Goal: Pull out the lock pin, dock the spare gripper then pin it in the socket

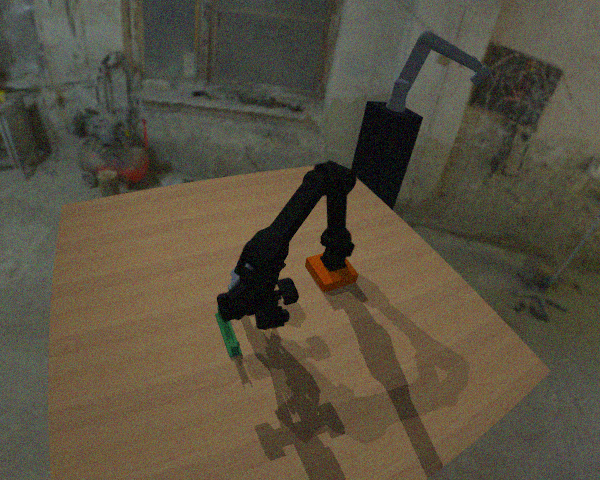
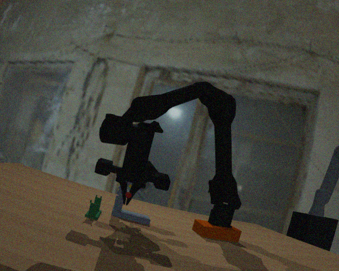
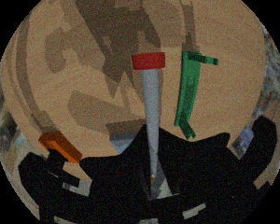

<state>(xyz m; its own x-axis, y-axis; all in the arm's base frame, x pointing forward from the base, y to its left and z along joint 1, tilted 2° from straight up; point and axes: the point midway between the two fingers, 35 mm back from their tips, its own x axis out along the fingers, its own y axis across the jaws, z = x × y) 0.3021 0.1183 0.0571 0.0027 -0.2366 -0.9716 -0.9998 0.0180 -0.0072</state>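
My gripper tip is now 10 mm past the socket and 100 mm to the left of it. From my gripper tip the other things lie so: green holder 80 mm ahead, 10 mm to the left, 30 mm below; spare gripper 30 mm behind, 100 mm to the right, 70 mm above.
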